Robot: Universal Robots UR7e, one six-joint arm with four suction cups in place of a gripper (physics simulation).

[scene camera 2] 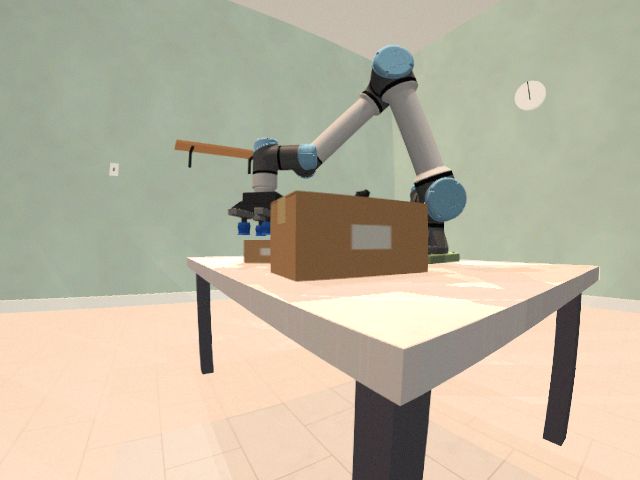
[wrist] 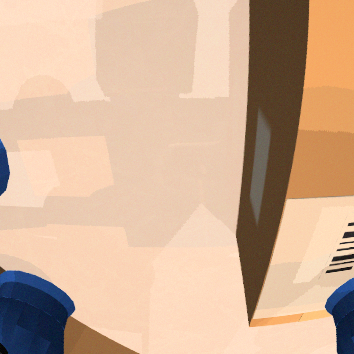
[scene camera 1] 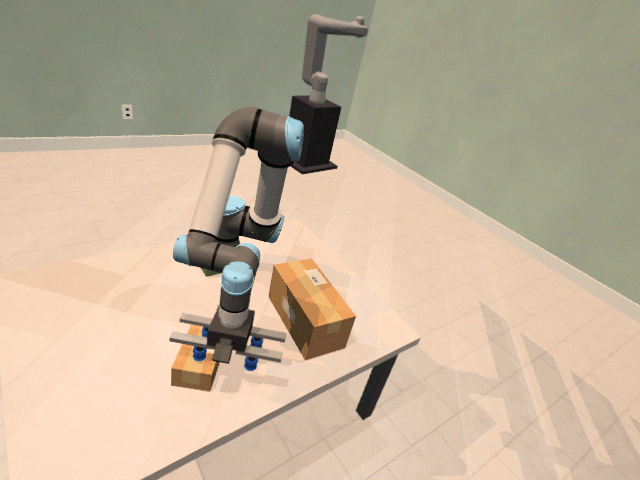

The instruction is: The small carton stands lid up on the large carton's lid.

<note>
My suction head holds nothing. The cup is 10 cm from the middle of a small carton. A large carton rests on the table.
</note>
